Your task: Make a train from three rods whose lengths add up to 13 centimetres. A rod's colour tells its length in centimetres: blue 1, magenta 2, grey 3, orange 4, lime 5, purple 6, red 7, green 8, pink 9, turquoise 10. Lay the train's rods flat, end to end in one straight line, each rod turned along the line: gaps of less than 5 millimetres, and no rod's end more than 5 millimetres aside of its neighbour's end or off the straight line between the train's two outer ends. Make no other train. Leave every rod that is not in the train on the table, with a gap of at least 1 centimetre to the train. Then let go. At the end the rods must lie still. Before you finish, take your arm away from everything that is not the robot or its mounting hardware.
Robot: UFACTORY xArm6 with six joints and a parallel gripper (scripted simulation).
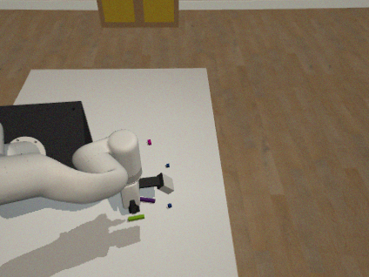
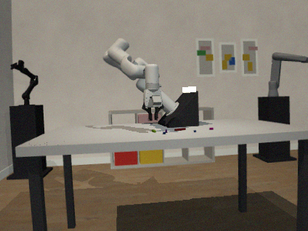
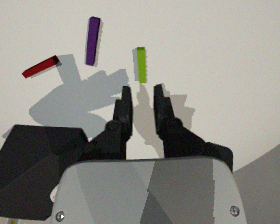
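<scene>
The lime rod is 8 cm below my hand. Round my hand: magenta rod: 2 cm ahead, 32 cm to the left, 8 cm below; then red rod: 2 cm behind, 15 cm to the left, 8 cm below; then purple rod: 3 cm ahead, 7 cm to the left, 8 cm below.
</scene>
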